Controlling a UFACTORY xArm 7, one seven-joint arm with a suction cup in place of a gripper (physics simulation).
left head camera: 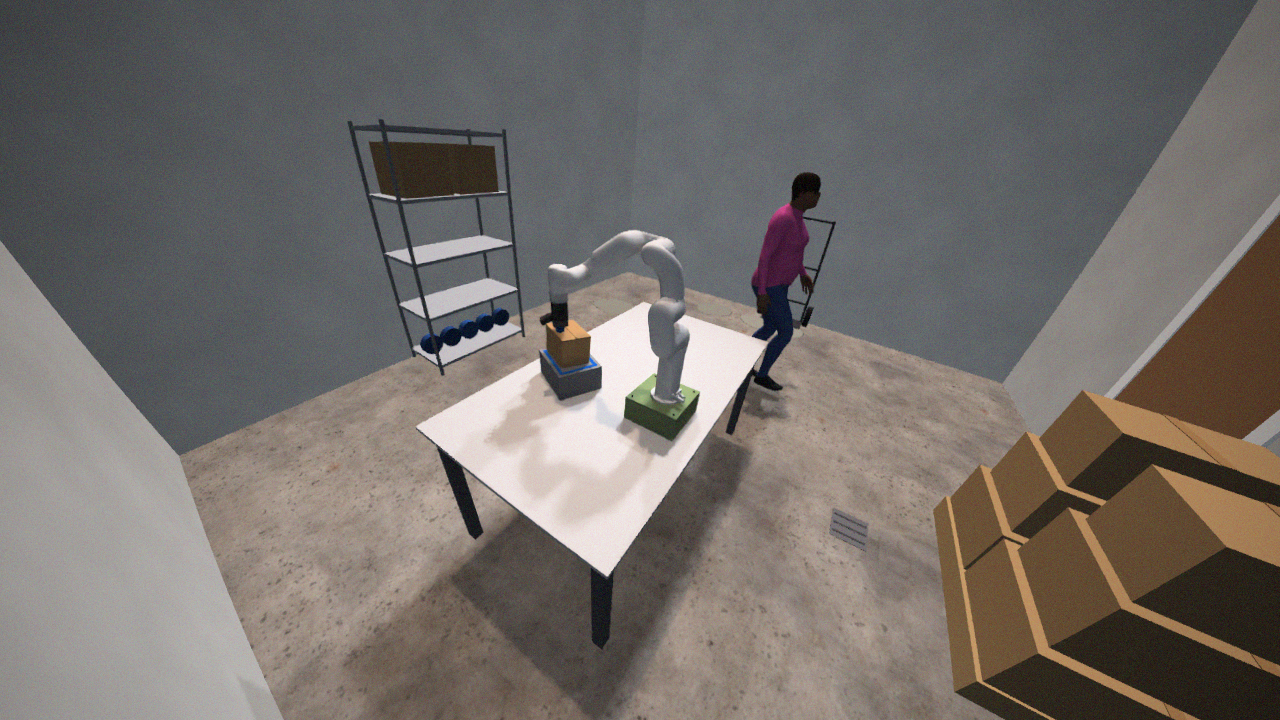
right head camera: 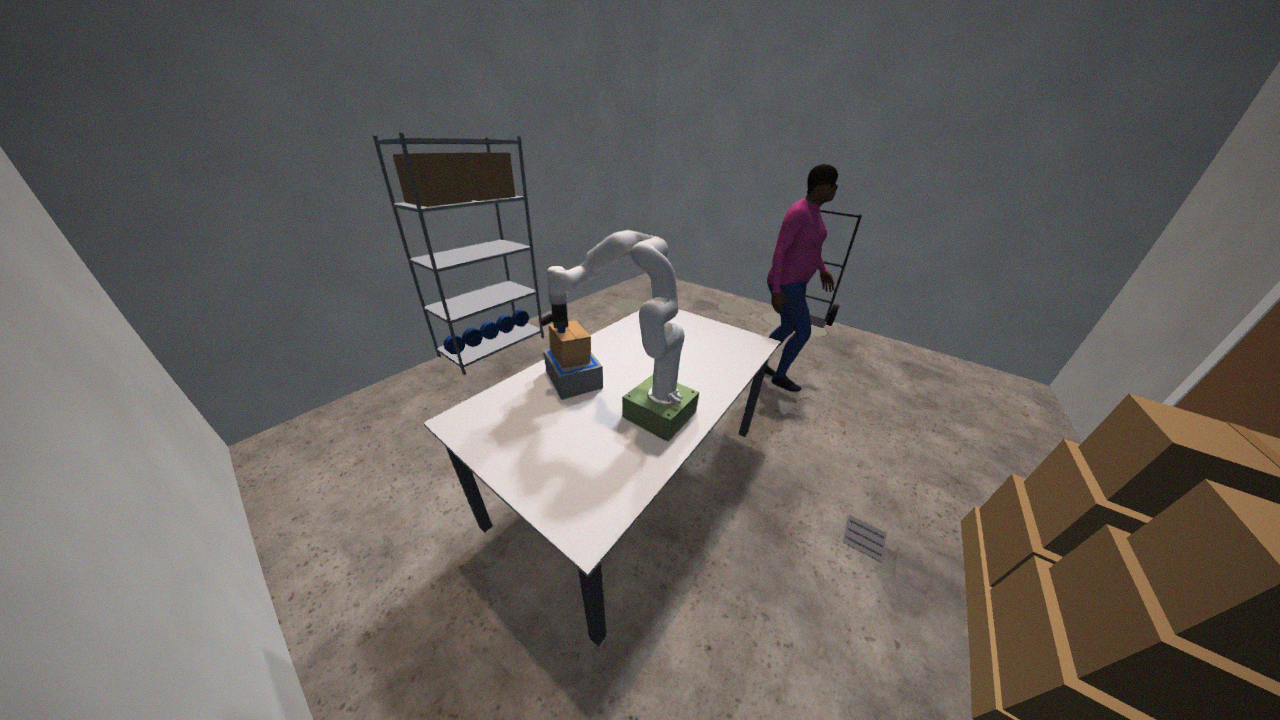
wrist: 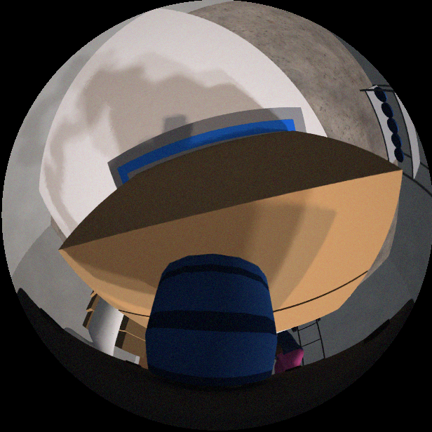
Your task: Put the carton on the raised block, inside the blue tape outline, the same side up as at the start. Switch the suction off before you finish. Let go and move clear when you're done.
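Places are measured from the arm's base along level axes (x ahead, y left, z up), in millimetres.
Pixels of known places: hand, tool point: point(left head camera: 560, 333) point(right head camera: 561, 333); arm's base, link origin: point(left head camera: 666, 395) point(right head camera: 663, 395).
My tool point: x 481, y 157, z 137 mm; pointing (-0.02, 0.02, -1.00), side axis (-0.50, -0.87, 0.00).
Note:
For each thing: its top centre in the pictures, then the offset to it from my tool point. "spot": a spot on its surface instead. Level surfaces: height alone.
- brown carton, top centre: point(left head camera: 567, 329) point(right head camera: 568, 329) 8 mm back, 30 mm right, 14 mm up
- raised grey block, top centre: point(left head camera: 569, 357) point(right head camera: 571, 357) 23 mm back, 27 mm right, 124 mm down
- blue tape outline, surface spot: point(left head camera: 587, 365) spot: 121 mm back, 50 mm right, 126 mm down
- white table, surface height: 244 mm down
The brown carton point(left head camera: 570, 347) point(right head camera: 571, 347) point(wrist: 310, 225) is upright at the raised grey block point(left head camera: 577, 383) point(right head camera: 580, 381) point(wrist: 240, 117), on it or very close above; the head views do not show a clear gap. The blue tape outline point(left head camera: 587, 365) point(wrist: 200, 142) shows around the carton's foot. In the wrist view the tape lies just outside the carton's near edge; its far sides are hidden. My suction cup point(left head camera: 561, 327) point(right head camera: 562, 329) point(wrist: 212, 300) points down and is pressed on the carton's top face, holding it.
The block stands at the edge of the white table point(left head camera: 537, 447) point(right head camera: 537, 438). The arm's green base point(left head camera: 662, 410) point(right head camera: 660, 410) is to its right. A shelf rack point(left head camera: 404, 223) stands behind, a person point(left head camera: 782, 250) walks beyond the table, and stacked boxes point(left head camera: 1074, 573) are at lower right.

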